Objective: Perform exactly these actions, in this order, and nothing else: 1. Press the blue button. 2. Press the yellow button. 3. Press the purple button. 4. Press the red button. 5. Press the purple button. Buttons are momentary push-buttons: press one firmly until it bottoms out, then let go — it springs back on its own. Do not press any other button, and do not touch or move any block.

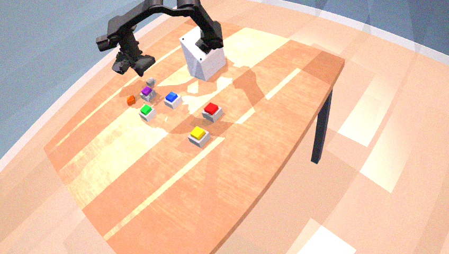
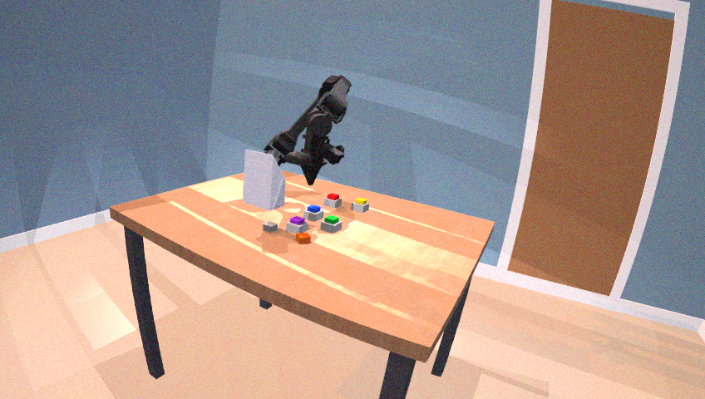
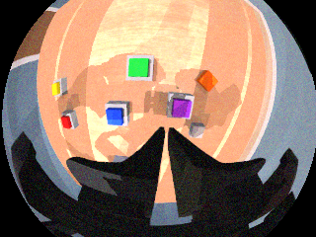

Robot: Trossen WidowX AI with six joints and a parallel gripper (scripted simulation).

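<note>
My gripper tip is now 10 cm above the purple button, 4 cm to the left of it and 2 cm past it. The rest, counted from my gripper tip: orange block (12 cm below, 10 cm to the right, 4 cm ahead); blue button (10 cm below, 9 cm to the left, 3 cm behind); green button (10 cm below, 6 cm ahead, 4 cm to the left).
</note>
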